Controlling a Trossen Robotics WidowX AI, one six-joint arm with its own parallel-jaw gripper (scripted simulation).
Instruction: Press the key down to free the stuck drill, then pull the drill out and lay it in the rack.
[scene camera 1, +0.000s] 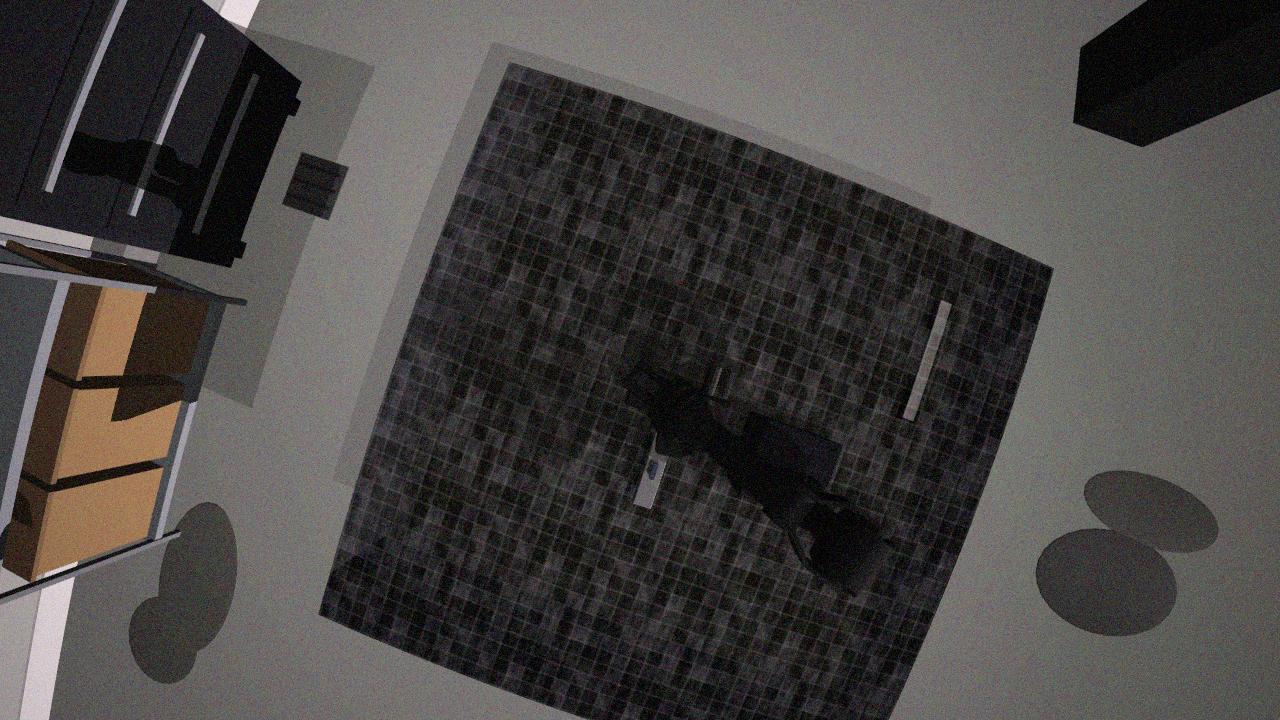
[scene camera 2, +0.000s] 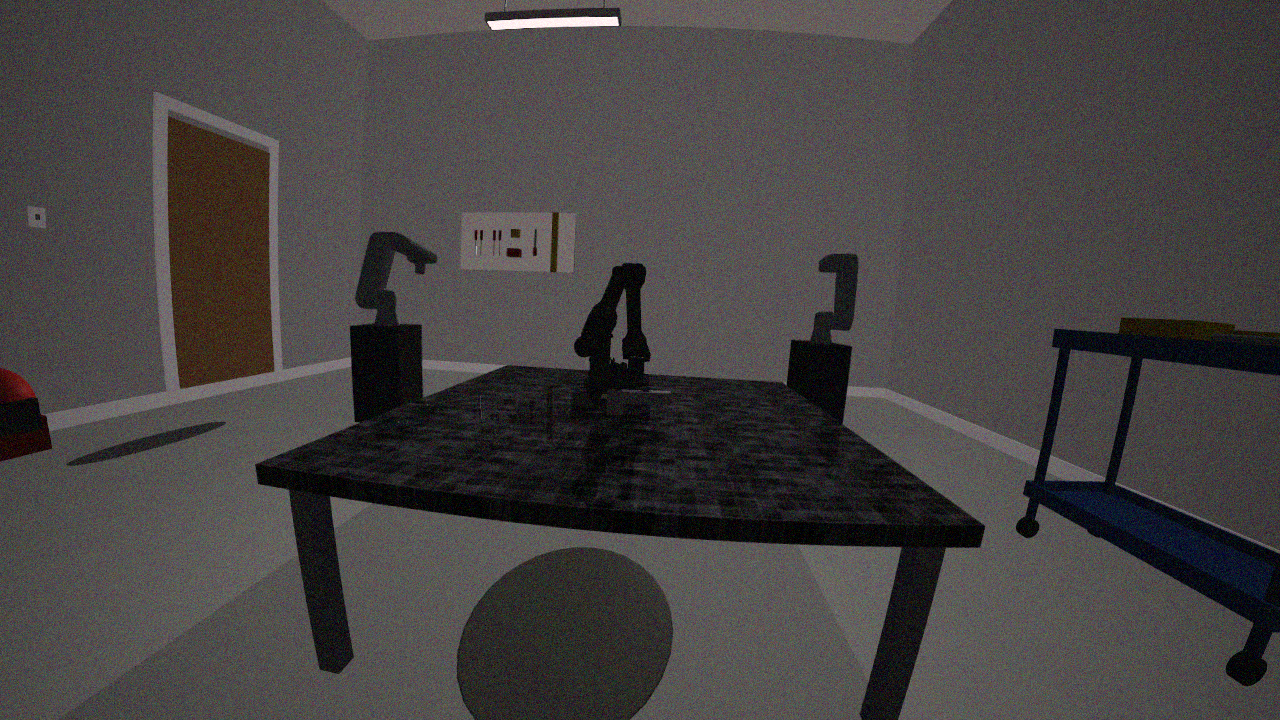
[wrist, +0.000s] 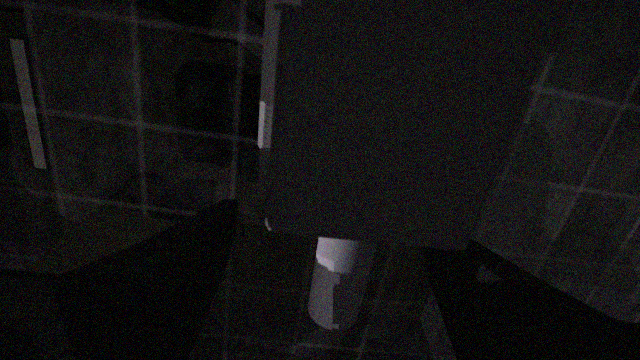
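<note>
My gripper (scene camera 2: 597, 406), which is the same gripper (wrist: 332, 222) you'd find in the wrist view, is open and holds nothing. There's a drill (wrist: 341, 270) that I can see as well.
</note>
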